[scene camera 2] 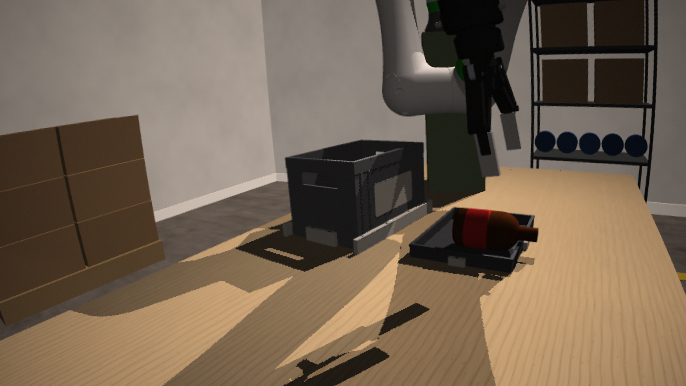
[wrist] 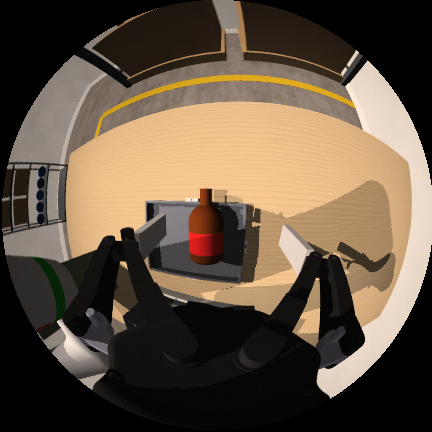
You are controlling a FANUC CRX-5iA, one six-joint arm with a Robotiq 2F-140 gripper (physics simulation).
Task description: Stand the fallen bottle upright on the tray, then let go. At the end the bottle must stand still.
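Frame: origin at the arm's base, x ahead, y left, z up, level; metres.
Seen in the pictures: gripper, fingertip midpoint: (scene camera 2: 504, 161) (wrist: 223, 229).
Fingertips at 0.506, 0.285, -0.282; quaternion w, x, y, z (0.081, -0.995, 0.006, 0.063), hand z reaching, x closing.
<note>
A point is followed by its place in that frame, as x, y, z.
The brown bottle (scene camera 2: 500, 231) {0.485, 0.278, -0.412} (wrist: 206, 225) {0.462, 0.267, -0.388} with a red label lies on its side on the tray. Its neck sticks out over one rim of the tray, on the right in the scene view and at the top in the wrist view. The shallow dark tray (scene camera 2: 462, 260) (wrist: 175, 275) rests on the table. My gripper (scene camera 2: 501, 150) {0.506, 0.285, -0.282} (wrist: 223, 229) {0.506, 0.285, -0.282} is open and empty and hangs above the tray, apart from the bottle. In the wrist view the bottle shows between the two spread fingers, nearer the left one. The bottle's underside is hidden.
A tall dark crate (scene camera 2: 322, 200) {0.554, -0.066, -0.374} stands on the table left of the tray, with a low grey rail (scene camera 2: 392, 227) {0.453, 0.036, -0.449} along its side. The arm's dark green pedestal (scene camera 2: 452, 160) {0.069, 0.020, -0.372} stands behind them. Stacked brown boxes (scene camera 2: 110, 185) are at the left, and a shelf rack (scene camera 2: 592, 105) is at the back right.
</note>
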